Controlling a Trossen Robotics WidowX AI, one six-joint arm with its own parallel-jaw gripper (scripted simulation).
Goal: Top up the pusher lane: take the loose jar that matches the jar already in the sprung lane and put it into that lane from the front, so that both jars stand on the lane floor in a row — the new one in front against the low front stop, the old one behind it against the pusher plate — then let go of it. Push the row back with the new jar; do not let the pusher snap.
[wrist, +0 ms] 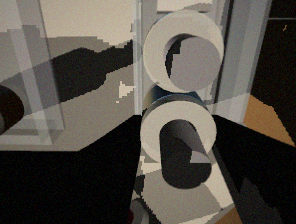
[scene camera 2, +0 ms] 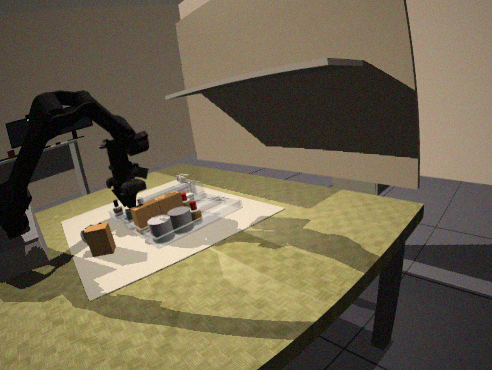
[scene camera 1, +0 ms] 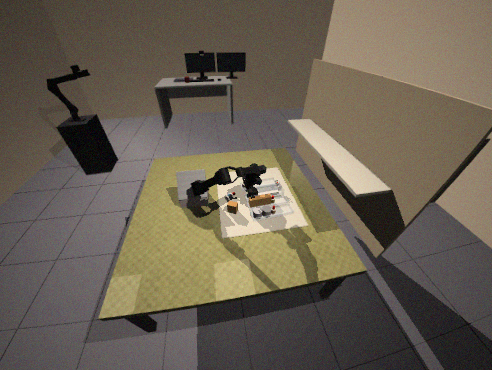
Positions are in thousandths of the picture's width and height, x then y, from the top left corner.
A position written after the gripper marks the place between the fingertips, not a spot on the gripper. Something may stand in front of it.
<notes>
In view: the gripper (scene camera 2: 267,572), a brown box (scene camera 2: 202,642) and a wall shelf (scene camera 1: 735,491).
The gripper also shows in the wrist view (wrist: 590,547).
</notes>
